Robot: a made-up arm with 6 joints. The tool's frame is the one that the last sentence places.
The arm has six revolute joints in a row. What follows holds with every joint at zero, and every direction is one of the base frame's. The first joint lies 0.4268 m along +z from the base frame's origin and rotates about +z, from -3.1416 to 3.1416 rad. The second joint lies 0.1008 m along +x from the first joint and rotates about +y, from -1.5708 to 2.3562 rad. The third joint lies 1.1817 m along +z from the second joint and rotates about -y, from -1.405 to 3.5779 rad. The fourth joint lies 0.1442 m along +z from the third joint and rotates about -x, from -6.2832 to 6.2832 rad. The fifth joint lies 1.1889 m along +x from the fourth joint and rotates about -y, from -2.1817 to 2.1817 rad. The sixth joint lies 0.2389 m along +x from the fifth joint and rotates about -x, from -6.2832 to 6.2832 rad. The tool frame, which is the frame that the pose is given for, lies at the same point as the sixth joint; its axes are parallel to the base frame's.
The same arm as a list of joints. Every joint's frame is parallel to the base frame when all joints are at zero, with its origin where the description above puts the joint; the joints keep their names.
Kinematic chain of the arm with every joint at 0, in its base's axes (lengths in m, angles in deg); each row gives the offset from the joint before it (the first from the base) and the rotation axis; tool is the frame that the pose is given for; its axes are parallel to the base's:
joint 1: xyz 0 0 0.4268 axis +z
joint 2: xyz 0.1008 0 0 axis +y
joint 3: xyz 0 0 1.1817 axis -y
joint 4: xyz 0 0 0.1442 axis -x
joint 5: xyz 1.1889 0 0 axis -y
joint 6: xyz 0.2389 0 0 axis -x
tool: xyz 0 0 0
Joint limits (deg, base to tool): -180..180 -90..135 -80.5..205 -360..360 -125..125 -360..360

